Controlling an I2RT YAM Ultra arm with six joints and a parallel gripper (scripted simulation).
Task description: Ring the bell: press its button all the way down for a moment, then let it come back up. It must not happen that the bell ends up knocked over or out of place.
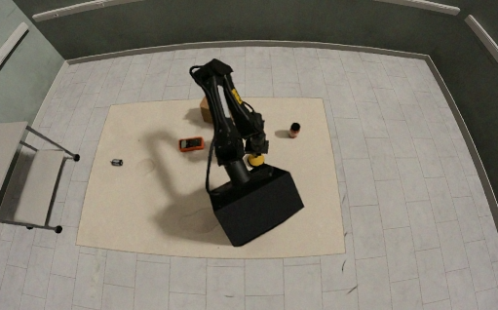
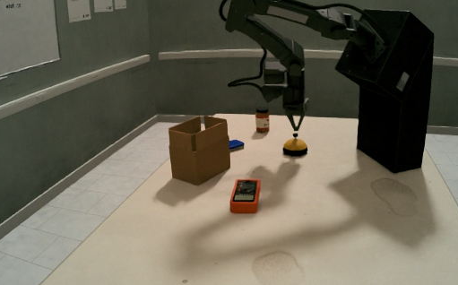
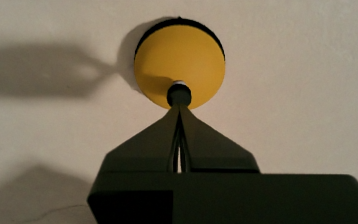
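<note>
Right now the bell button is 30 mm below my hand. The rest, counted from my hand: jar 190 mm ahead, 160 mm to the right, 40 mm below; then blue object 220 mm ahead, 70 mm below, 50 mm to the left; then bell 40 mm below.
</note>
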